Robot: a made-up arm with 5 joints. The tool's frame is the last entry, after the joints.
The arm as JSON. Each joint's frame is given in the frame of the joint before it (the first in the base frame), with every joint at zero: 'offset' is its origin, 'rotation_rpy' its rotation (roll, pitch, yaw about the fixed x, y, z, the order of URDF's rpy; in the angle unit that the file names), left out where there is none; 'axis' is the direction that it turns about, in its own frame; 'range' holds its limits. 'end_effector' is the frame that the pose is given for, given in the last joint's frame.
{
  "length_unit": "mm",
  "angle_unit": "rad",
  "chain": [
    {
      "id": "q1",
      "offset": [
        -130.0,
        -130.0,
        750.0
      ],
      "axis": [
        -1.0,
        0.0,
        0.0
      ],
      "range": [
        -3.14,
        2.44
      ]
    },
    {
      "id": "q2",
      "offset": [
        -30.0,
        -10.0,
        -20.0
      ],
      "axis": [
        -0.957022,
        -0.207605,
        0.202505
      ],
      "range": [
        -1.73,
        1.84
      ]
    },
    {
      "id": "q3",
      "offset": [
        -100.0,
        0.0,
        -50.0
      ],
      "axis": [
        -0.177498,
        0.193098,
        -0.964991
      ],
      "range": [
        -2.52,
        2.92
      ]
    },
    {
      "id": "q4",
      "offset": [
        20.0,
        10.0,
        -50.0
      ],
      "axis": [
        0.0,
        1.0,
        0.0
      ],
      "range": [
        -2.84,
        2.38
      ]
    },
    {
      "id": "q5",
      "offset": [
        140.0,
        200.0,
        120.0
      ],
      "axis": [
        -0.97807,
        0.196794,
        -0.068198
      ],
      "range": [
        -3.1,
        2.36
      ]
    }
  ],
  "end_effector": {
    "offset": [
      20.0,
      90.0,
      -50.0
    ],
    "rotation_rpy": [
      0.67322,
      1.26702,
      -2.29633
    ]
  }
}
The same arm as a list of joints. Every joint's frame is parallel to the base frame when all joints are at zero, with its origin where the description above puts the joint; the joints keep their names.
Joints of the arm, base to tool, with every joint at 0 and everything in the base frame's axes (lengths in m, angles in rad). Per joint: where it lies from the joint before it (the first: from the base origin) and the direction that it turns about. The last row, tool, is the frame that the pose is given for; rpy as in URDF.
q1: axis -1 0 0 origin -0.13 -0.13 0.75
q2: axis -0.957022 -0.207605 0.202505 origin -0.03 -0.01 -0.02
q3: axis -0.177498 0.193098 -0.964991 origin -0.1 0 -0.05
q4: axis 0 1 0 origin 0.02 0.01 -0.05
q5: axis -0.97807 0.196794 -0.068198 origin 0.14 0.2 0.12
tool: origin 0.02 0.09 -0.05 rpy 0.6732 1.267 -2.2963
Joint limits (rad, base to tool): -3.14..2.44 -1.73..1.84 -2.52..2.92 -2.84..2.38 -3.1..2.36

